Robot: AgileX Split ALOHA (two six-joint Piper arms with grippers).
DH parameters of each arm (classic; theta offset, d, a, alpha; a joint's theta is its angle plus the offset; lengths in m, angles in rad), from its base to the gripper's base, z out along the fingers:
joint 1: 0 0.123 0 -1.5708
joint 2: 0.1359 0 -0.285 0
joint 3: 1.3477 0 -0.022 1.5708
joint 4: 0 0.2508 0 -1.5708
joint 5: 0 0 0.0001 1.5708
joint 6: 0 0.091 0 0
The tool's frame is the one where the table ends.
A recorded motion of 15 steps. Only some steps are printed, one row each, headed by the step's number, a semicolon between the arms.
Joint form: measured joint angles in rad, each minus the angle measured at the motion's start. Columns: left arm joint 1, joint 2, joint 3, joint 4, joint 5, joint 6; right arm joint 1, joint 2, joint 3, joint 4, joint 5, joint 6.
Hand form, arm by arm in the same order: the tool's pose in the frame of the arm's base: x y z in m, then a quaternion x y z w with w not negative. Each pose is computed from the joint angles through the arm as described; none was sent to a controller.
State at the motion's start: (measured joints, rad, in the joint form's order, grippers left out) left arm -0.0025 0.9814 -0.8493 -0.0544 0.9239 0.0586; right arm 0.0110 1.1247 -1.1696 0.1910 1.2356 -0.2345
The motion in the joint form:
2: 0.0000 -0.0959 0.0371 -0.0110 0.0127 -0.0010; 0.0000 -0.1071 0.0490 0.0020 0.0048 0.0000
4: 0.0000 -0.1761 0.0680 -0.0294 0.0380 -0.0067; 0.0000 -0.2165 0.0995 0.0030 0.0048 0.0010
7: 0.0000 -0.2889 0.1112 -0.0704 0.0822 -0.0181; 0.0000 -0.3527 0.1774 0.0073 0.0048 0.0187
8: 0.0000 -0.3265 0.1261 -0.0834 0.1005 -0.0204; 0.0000 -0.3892 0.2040 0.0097 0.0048 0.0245
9: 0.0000 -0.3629 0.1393 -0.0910 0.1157 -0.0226; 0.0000 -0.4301 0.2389 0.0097 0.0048 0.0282
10: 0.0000 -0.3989 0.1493 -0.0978 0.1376 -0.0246; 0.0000 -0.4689 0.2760 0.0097 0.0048 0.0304
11: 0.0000 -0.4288 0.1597 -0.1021 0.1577 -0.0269; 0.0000 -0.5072 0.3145 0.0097 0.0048 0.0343
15: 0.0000 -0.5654 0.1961 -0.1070 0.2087 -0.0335; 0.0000 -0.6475 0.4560 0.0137 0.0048 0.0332
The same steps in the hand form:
2: 0.1565 -0.0052 0.3191 0.01849 0.94732 -0.02236 0.31897; 0.1713 0.0184 0.3751 -0.11107 0.95541 0.06694 0.26529
4: 0.1376 -0.0066 0.3201 0.01437 0.94320 -0.03219 0.33036; 0.1435 0.0182 0.3779 -0.11241 0.94717 0.06460 0.29335
7: 0.1113 -0.0099 0.3188 0.00681 0.93804 -0.05442 0.34215; 0.1104 0.0182 0.3729 -0.10579 0.93898 0.06657 0.32046
8: 0.1025 -0.0109 0.3174 0.00570 0.93690 -0.06141 0.34412; 0.1020 0.0183 0.3693 -0.10336 0.93757 0.06823 0.32500
9: 0.0943 -0.0116 0.3161 0.00527 0.93526 -0.06570 0.34777; 0.0931 0.0182 0.3633 -0.10183 0.93678 0.06856 0.32769
10: 0.0858 -0.0123 0.3152 0.00552 0.93429 -0.06965 0.34959; 0.0850 0.0181 0.3562 -0.10085 0.93661 0.06884 0.32841
11: 0.0788 -0.0127 0.3134 0.00565 0.93423 -0.07240 0.34921; 0.0774 0.0180 0.3483 -0.09902 0.93684 0.06949 0.32818
15: 0.0504 -0.0134 0.3084 0.00818 0.92514 -0.07629 0.37180; 0.0522 0.0181 0.3170 -0.09947 0.93679 0.07135 0.32778

